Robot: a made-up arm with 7 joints. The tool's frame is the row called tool.
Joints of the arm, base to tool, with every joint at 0 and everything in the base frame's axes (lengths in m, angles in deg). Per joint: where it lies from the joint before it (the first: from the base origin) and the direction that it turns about. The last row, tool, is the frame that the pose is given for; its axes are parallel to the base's.
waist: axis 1 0 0 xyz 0 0 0.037
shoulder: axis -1 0 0 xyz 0.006 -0.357 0.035
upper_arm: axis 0 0 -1 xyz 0.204 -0.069 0.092
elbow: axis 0 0 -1 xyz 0.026 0.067 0.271
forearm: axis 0 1 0 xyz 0.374 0.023 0.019
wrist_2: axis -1 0 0 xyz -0.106 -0.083 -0.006
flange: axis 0 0 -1 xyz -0.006 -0.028 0.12
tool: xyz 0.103 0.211 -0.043
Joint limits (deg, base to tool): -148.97..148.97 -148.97..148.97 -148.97..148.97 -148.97..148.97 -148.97..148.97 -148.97..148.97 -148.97..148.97
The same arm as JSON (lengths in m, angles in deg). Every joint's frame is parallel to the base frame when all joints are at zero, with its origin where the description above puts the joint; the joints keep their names.
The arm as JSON. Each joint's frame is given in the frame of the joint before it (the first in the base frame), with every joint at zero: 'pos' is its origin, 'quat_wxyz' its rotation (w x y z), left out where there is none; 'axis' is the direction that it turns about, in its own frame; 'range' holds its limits. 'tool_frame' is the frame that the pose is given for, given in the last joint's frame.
{"length_unit": "m", "angle_unit": "deg", "joints": [{"joint": "waist", "pos": [0.0, 0.0, 0.037], "axis": "+x", "range": [-148.97, 148.97]}, {"joint": "shoulder", "pos": [0.006, -0.357, 0.035], "axis": "-x", "range": [-148.97, 148.97]}, {"joint": "upper_arm", "pos": [0.204, -0.069, 0.092], "axis": "-z", "range": [-148.97, 148.97]}, {"joint": "elbow", "pos": [0.026, 0.067, 0.271], "axis": "-z", "range": [-148.97, 148.97]}, {"joint": "forearm", "pos": [0.374, 0.023, 0.019], "axis": "+y", "range": [-148.97, 148.97]}, {"joint": "wrist_2", "pos": [-0.106, -0.083, -0.006], "axis": "-x", "range": [-148.97, 148.97]}, {"joint": "flange", "pos": [-0.006, -0.028, 0.12], "axis": "-z", "range": [-148.97, 148.97]}], "tool_frame": {"pos": [0.103, 0.211, -0.043]}}
